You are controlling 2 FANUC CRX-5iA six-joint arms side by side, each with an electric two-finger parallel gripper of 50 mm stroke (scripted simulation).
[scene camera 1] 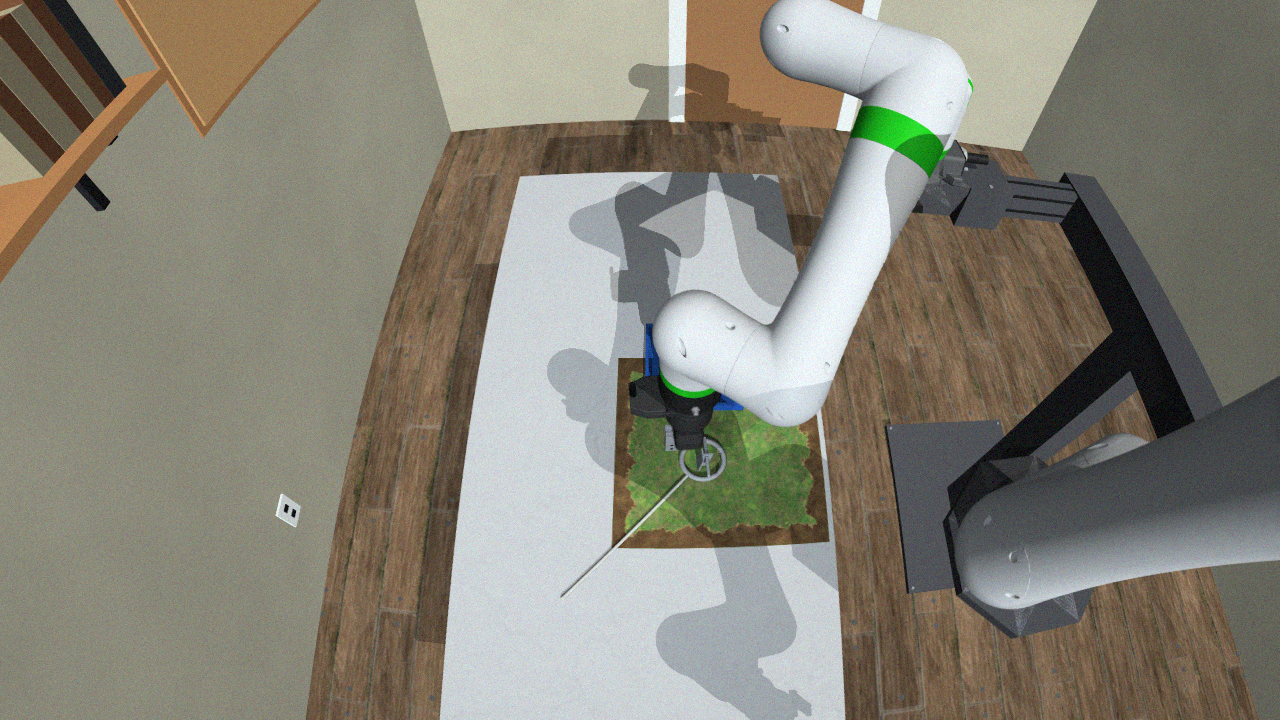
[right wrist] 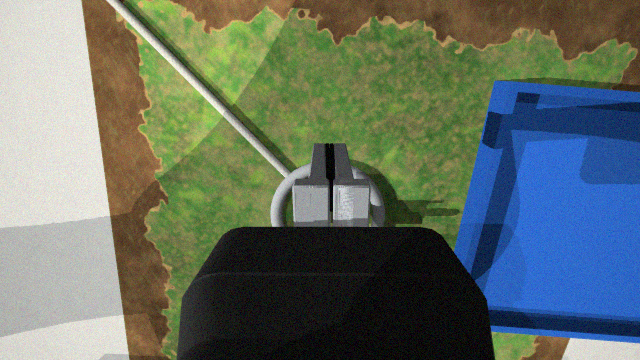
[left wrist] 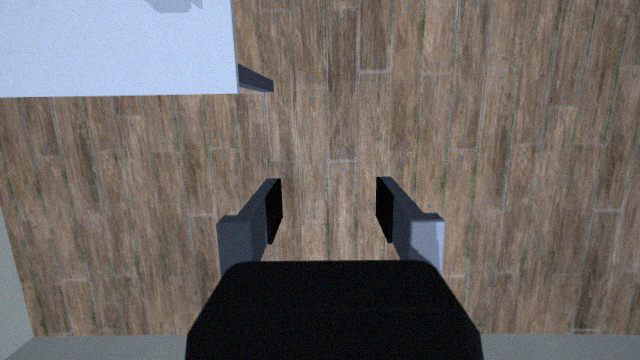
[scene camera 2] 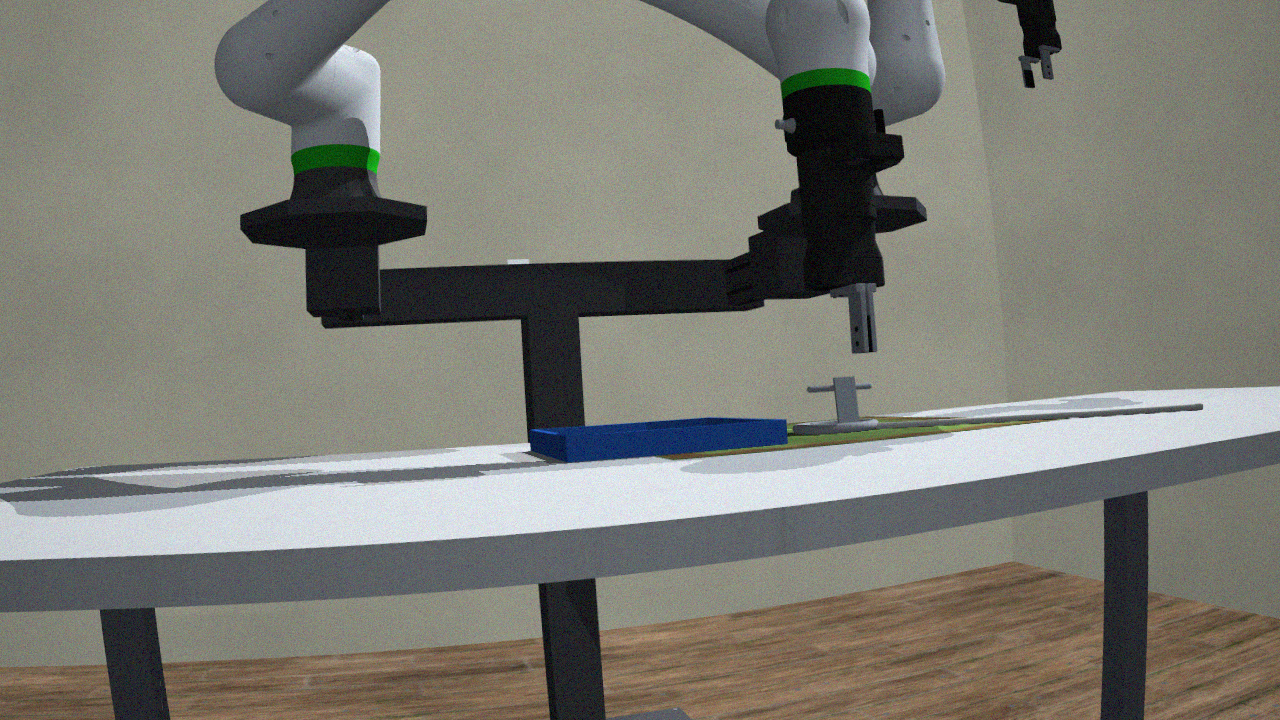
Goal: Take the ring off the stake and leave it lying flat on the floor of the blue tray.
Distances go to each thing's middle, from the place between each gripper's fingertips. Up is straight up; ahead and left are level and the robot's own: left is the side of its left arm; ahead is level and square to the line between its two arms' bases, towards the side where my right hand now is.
Scene:
The grey stake point(scene camera 2: 845, 388) is 60 mm behind my right hand point(scene camera 2: 864, 352), 10 mm to the left of it and 60 mm below it. Round my right hand: blue tray point(scene camera 2: 600, 442): 50 mm behind, 210 mm to the right, 90 mm below; grey ring point(scene camera 2: 820, 427): 60 mm behind, 90 mm below; mat point(scene camera 1: 771, 492): 100 mm behind, 30 mm to the right, 110 mm below.
The grey stake lies 46 cm ahead of my left hand point(scene camera 2: 1039, 83), 75 cm to the right of it and 58 cm below it. From my left hand the other things lie so: blue tray (47 cm ahead, 96 cm to the right, 60 cm below); then grey ring (45 cm ahead, 76 cm to the right, 60 cm below); then mat (42 cm ahead, 78 cm to the right, 62 cm below).

